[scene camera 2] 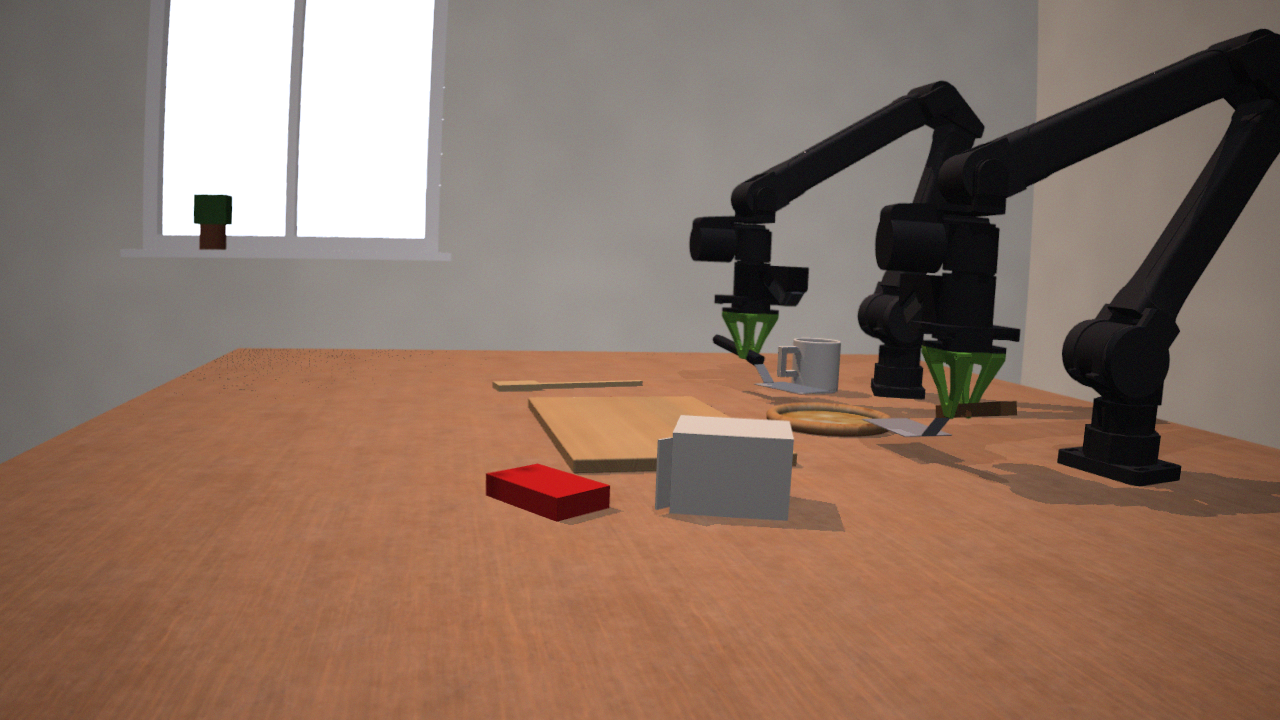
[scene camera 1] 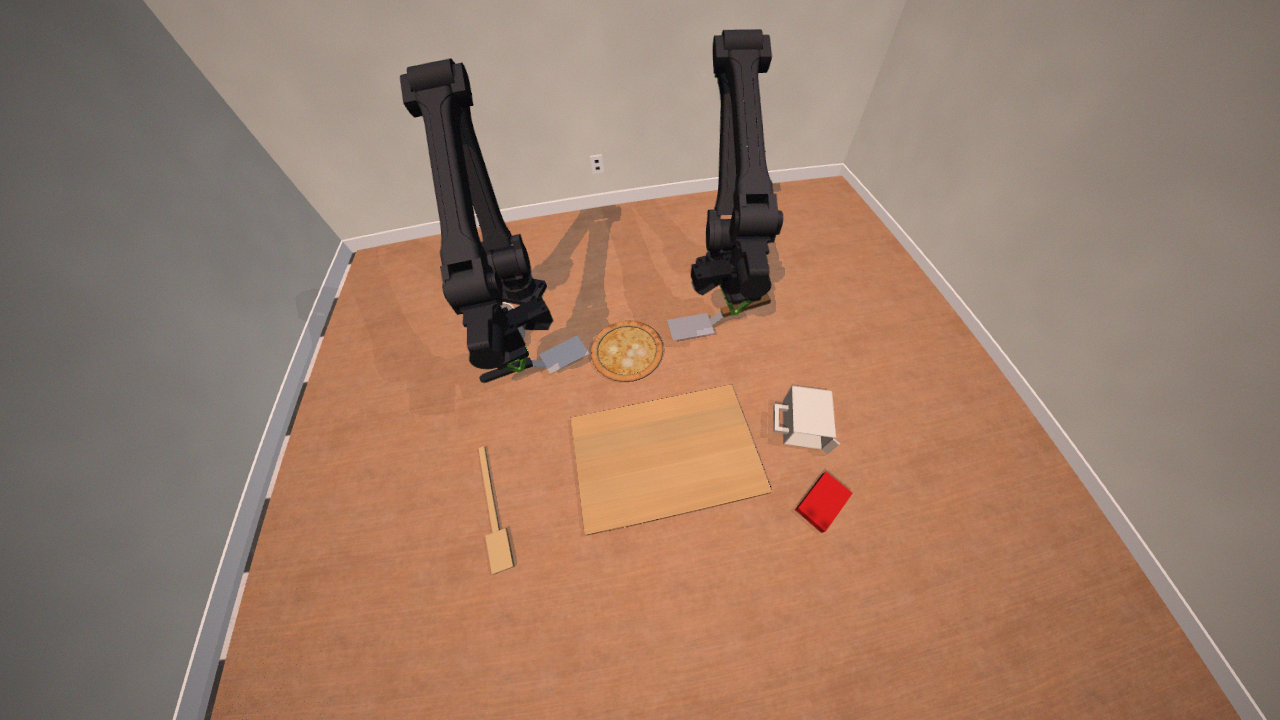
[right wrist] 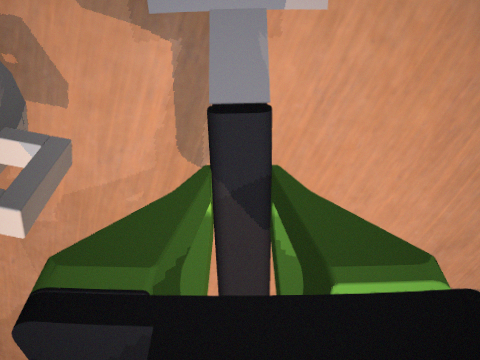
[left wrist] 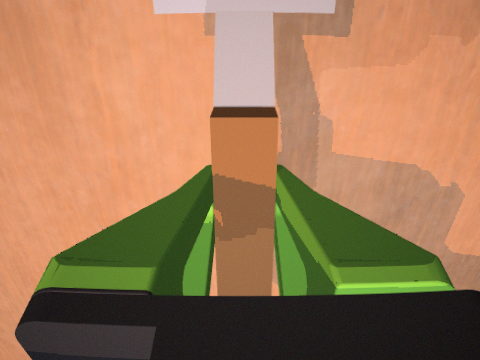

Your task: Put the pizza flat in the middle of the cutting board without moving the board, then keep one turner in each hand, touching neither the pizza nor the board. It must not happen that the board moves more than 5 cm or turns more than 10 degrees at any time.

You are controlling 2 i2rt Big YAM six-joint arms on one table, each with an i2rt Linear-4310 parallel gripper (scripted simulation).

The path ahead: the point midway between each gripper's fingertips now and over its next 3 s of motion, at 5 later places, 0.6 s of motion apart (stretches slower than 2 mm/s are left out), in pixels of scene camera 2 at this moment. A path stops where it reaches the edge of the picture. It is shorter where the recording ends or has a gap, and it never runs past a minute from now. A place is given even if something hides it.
My left gripper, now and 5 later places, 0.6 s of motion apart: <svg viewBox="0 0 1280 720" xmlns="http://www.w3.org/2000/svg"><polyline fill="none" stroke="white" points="957,417 961,379 963,346 974,335 989,317 987,315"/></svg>
My right gripper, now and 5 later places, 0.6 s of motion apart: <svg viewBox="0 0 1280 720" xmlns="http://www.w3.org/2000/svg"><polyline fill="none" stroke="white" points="747,358 748,331 750,310 735,296 726,286 726,299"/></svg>
